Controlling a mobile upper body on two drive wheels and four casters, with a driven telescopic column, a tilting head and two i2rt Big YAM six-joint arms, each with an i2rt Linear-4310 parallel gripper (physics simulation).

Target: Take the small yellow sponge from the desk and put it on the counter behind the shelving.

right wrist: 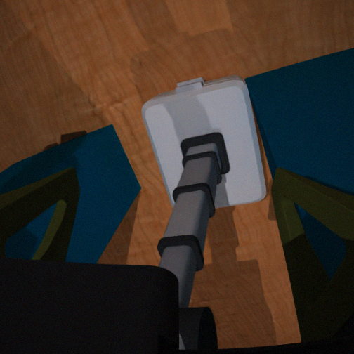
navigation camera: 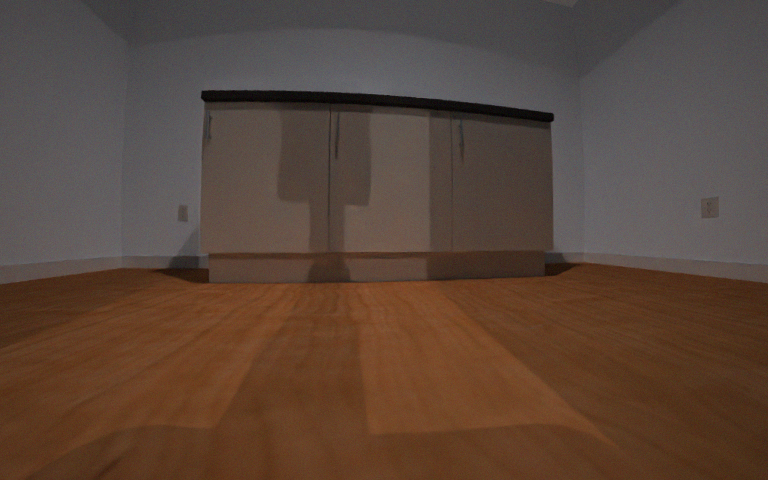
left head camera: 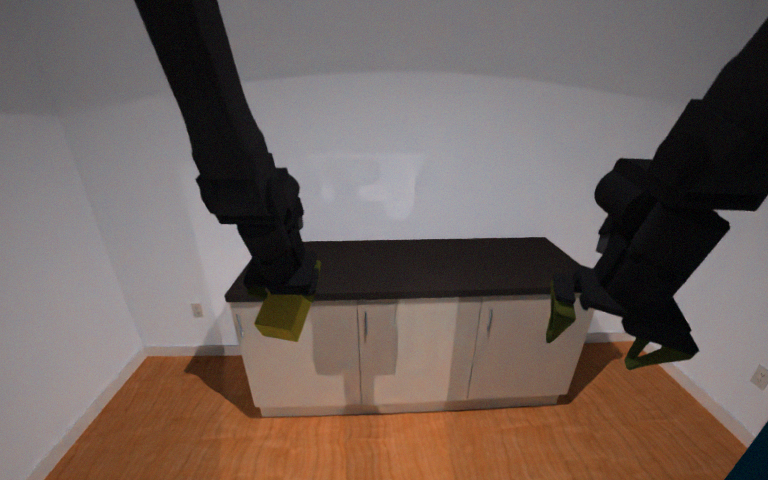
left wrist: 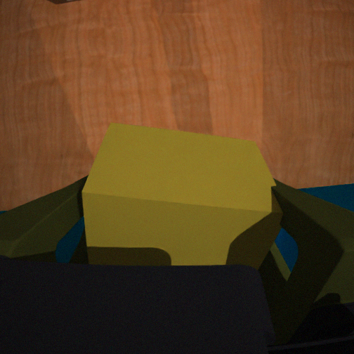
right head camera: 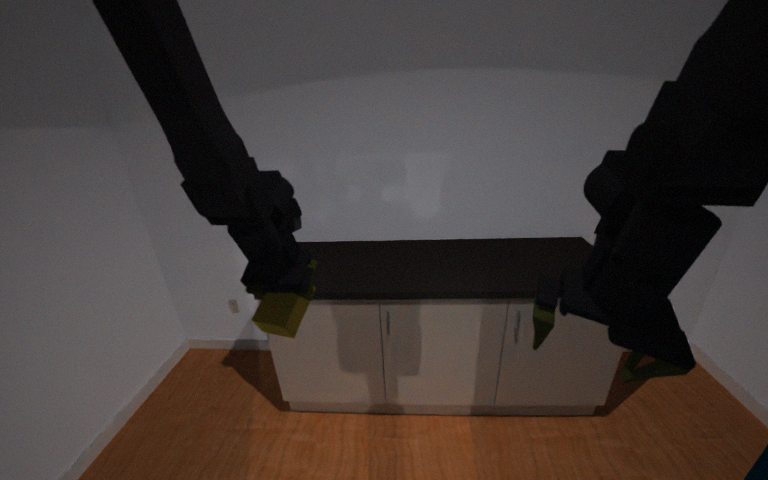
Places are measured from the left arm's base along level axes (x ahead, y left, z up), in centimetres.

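Pixels of known places: left gripper, fingertip midpoint: (left head camera: pixel 295 299) (right head camera: pixel 295 297); right gripper, fingertip midpoint: (left head camera: pixel 586 352) (right head camera: pixel 577 361).
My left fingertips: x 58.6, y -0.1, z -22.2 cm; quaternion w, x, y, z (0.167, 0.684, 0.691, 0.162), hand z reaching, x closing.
Ahead of a thing's pixels: the offset from my left fingertips to its middle. "*": to the spot under its first point. Level surfaces: height alone.
The small yellow sponge {dx -3.3, dy +0.4, dz +0.9 cm} (left head camera: pixel 283 316) (right head camera: pixel 279 314) (left wrist: pixel 180 167) is held between the fingers of my left gripper (left head camera: pixel 286 294) (right head camera: pixel 283 291) (left wrist: pixel 175 177), which is shut on it. In the head views the sponge is in the air, appearing in front of the left end of the counter. The counter (left head camera: pixel 424 266) (right head camera: pixel 441 268) (navigation camera: pixel 373 100) has a dark top and pale cabinet doors, and stands against the far wall. My right gripper (left head camera: pixel 589 352) (right head camera: pixel 581 362) (right wrist: pixel 175 178) is open and empty, in front of the counter's right end. The desk and shelving do not show.
In the right wrist view a white base (right wrist: pixel 225 110) carries a grey telescopic column (right wrist: pixel 192 212), with blue surfaces (right wrist: pixel 310 115) (right wrist: pixel 107 170) on both sides. A blue corner {* dx -30.6, dy -48.9, dz +5.0 cm} (left head camera: pixel 753 458) shows at the bottom right. White walls (left head camera: pixel 45 226) (navigation camera: pixel 668 141) flank the wooden floor {dz -138.1 cm} (left head camera: pixel 396 447) (navigation camera: pixel 317 362).
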